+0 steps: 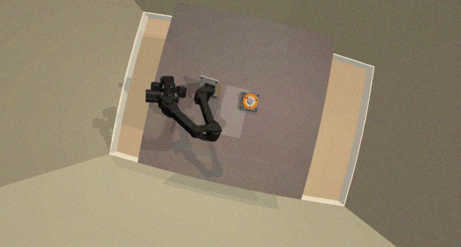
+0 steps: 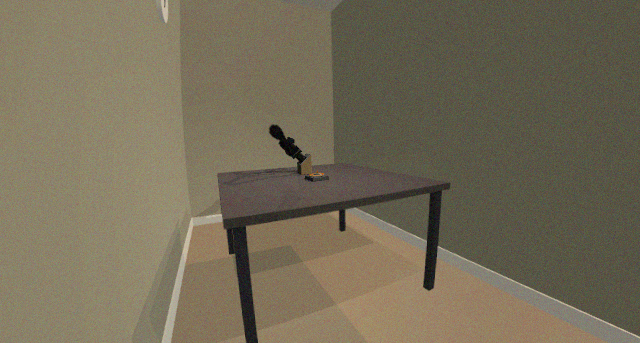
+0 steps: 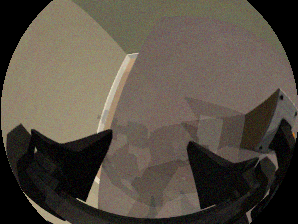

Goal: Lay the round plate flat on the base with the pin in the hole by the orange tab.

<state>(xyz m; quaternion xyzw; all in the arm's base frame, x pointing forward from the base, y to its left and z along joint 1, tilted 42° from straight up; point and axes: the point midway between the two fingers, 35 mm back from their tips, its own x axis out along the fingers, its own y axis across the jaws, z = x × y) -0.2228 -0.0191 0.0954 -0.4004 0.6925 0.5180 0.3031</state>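
The square grey base lies 520 mm ahead of my gripper tip, 90 mm to the left of it and 130 mm below it.
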